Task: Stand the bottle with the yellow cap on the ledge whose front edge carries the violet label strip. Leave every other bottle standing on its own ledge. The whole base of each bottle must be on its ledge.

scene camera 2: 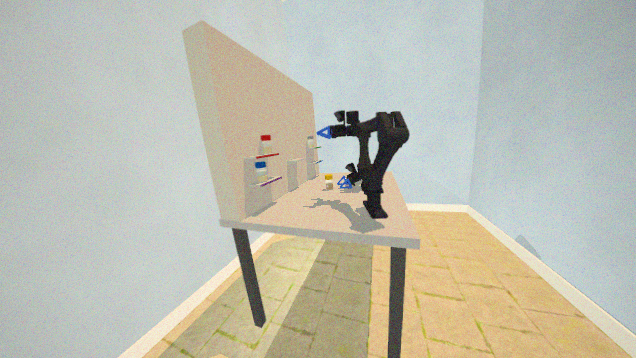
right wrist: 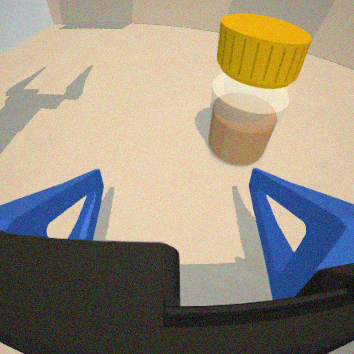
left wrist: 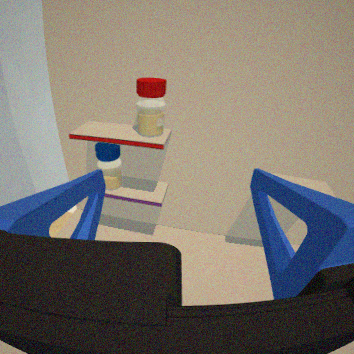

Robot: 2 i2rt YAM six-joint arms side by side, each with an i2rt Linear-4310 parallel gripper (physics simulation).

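Places are measured from the left arm's base along level axes (x left, y ahead, z down), in centimetres.
Pixels of known places: left gripper, fingertip midpoint: (scene camera 2: 318,133) (left wrist: 177,177); right gripper, fingertip midpoint: (scene camera 2: 338,185) (right wrist: 175,176); left arm's base, link origin: (scene camera 2: 374,209).
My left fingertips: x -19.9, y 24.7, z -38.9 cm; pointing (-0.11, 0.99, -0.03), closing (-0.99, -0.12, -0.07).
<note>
For each thing: its top centre in the pictures, then the offset to it from my left fingertips.
- yellow-capped bottle, top centre: (right wrist: 265,25) (scene camera 2: 328,175) dz +28.4, dx -20.3, dy -3.8 cm
- violet-strip ledge, top centre: (left wrist: 124,185) (scene camera 2: 266,180) dz +23.1, dx +7.6, dy +30.7 cm
- blue-capped bottle, top centre: (left wrist: 106,144) (scene camera 2: 260,162) dz +12.6, dx +10.8, dy +31.4 cm
- red-capped bottle, top centre: (left wrist: 151,79) (scene camera 2: 265,135) dz -1.4, dx +1.4, dy +29.7 cm
- red-strip ledge, top centre: (left wrist: 120,130) dz +9.1, dx +7.6, dy +30.7 cm
- grey-capped bottle, top centre: (scene camera 2: 310,136) dz -1.4, dx -62.9, dy +10.8 cm
The yellow-capped bottle (scene camera 2: 328,182) (right wrist: 245,120) stands upright on the table. My right gripper (scene camera 2: 340,182) (right wrist: 175,176) is open and low over the table; the bottle is beyond its fingertips, nearer the right-hand finger in the right wrist view. The violet-strip ledge (left wrist: 152,193) holds a blue-capped bottle (scene camera 2: 261,171) (left wrist: 110,170) towards its left end in the left wrist view; its right part is bare. My left gripper (scene camera 2: 319,132) (left wrist: 177,177) is open and empty, raised in front of the panel. Its finger hides part of the violet-strip ledge's left end.
A red-capped bottle (scene camera 2: 266,146) (left wrist: 151,112) stands on the red-strip ledge (left wrist: 102,130), above the violet one. A grey-capped bottle (scene camera 2: 310,142) stands on a farther ledge with a green strip. A ledge without a visible strip shows in the middle of the tall panel (scene camera 2: 250,90).
</note>
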